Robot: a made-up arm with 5 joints. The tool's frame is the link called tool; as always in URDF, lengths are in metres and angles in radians.
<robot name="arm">
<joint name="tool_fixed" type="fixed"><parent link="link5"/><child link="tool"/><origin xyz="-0.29 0.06 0.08" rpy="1.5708 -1.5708 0"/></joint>
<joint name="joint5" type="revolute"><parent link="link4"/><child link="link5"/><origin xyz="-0.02 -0.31 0.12" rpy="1.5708 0 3.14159"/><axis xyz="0 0 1"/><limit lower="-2.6" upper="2.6" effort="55" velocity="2.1"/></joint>
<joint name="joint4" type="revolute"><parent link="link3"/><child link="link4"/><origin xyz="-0.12 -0.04 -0.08" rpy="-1.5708 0 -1.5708"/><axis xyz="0 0 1"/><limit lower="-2.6" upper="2.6" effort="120" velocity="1.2"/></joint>
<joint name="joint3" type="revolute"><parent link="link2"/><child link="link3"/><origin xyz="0.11 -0.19 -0.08" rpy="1.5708 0 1.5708"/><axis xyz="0 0 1"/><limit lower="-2.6" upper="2.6" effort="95" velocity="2"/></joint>
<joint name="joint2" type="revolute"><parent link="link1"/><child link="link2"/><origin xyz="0.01 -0.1 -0.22" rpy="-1.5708 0 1.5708"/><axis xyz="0 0 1"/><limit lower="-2.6" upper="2.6" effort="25" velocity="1.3"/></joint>
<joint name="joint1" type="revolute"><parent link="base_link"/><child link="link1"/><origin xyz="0 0 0.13" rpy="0 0 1.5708"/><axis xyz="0 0 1"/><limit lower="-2.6" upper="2.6" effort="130" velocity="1.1"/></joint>
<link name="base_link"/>
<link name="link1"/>
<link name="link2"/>
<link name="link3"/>
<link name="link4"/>
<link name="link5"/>
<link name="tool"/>
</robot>
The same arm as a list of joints. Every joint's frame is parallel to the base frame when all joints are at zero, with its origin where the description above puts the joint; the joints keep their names.
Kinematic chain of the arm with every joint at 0, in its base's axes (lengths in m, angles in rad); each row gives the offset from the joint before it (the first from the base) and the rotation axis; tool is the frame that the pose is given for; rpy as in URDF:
joint1: xyz 0.0000 0.0000 0.1300 axis +z
joint2: xyz 0.1000 0.0100 -0.2200 axis -y
joint3: xyz -0.1100 0.0800 0.1900 axis -x
joint4: xyz 0.0800 0.0400 0.1200 axis -z
joint5: xyz -0.3100 -0.0200 -0.1200 axis +x
tool: xyz 0.0800 0.2900 -0.0600 rpy 0.0000 0.0000 0.0000
Joint limits (rad, base to tool): -2.6000..2.6000 -2.6000..2.6000 -2.6000..2.6000 -2.6000..2.6000 -2.6000..2.6000

